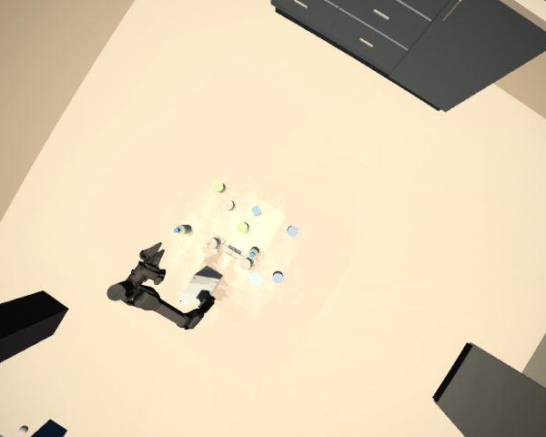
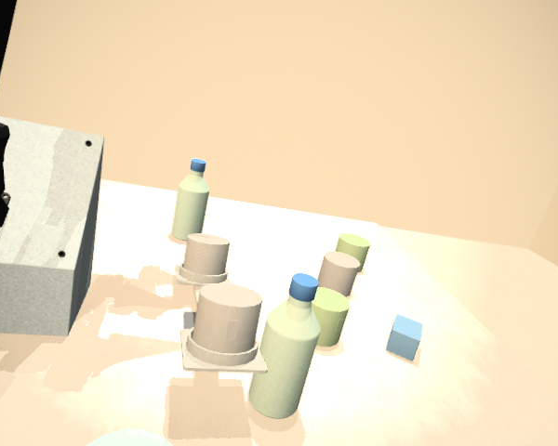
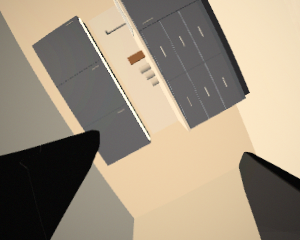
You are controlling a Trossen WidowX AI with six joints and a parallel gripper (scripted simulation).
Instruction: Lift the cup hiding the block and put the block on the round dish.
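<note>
Right now my gripper tip is 2 cm past the pale grey block, 7 cm to the left of it and 56 cm above it. Round my gripper tip: round dish (8 cm behind, 43 cm to the right, 60 cm below); then balance beam (1 cm behind, 20 cm to the right, 56 cm below); then blue cube (31 cm ahead, 18 cm to the right, 58 cm below).
</note>
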